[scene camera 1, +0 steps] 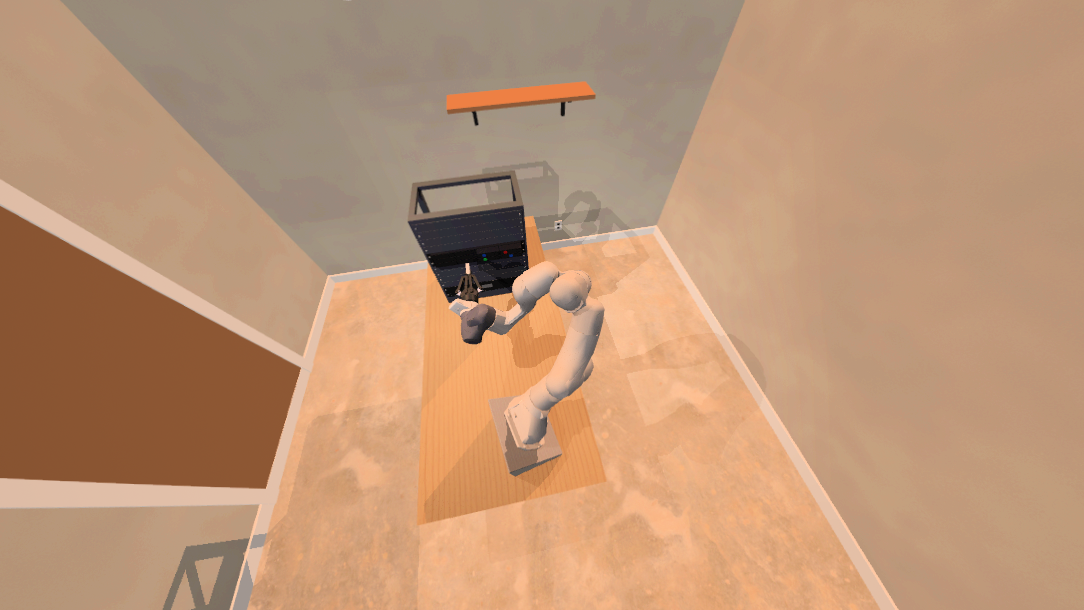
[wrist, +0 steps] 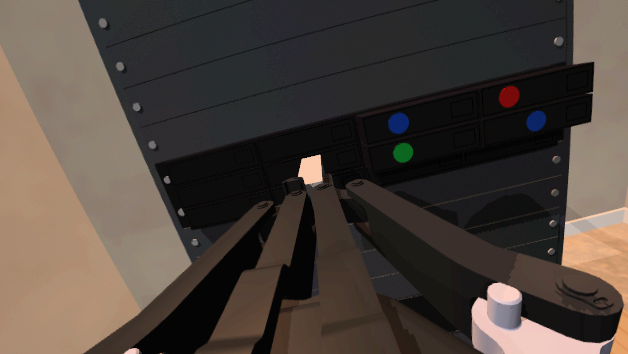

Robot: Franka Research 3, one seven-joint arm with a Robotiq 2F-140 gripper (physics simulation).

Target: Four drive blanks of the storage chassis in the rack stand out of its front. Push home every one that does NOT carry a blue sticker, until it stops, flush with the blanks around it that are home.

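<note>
The storage chassis (scene camera 1: 453, 258) is a dark band of drive blanks across the rack (scene camera 1: 466, 213) (wrist: 280, 55). In the wrist view, four blanks on its right half stand out of the front: an upper blank with a blue sticker (wrist: 398, 123), a green-stickered blank (wrist: 403, 152) below it, a red-stickered blank (wrist: 509, 96) at the upper right, and another blue-stickered blank (wrist: 536, 121) below that one. The unstickered blanks at the left sit further back. My gripper (scene camera 1: 467, 268) (wrist: 314, 172) is shut and empty, its pale tip left of the green-stickered blank, before the second column; contact cannot be told.
Flat dark panels with screws (wrist: 137, 107) lie above and below the chassis. An orange shelf (scene camera 1: 523, 96) is on the wall above the rack. The arm (scene camera 1: 573, 349) reaches from its base plate (scene camera 1: 539, 457) on the wooden mat (scene camera 1: 454, 470).
</note>
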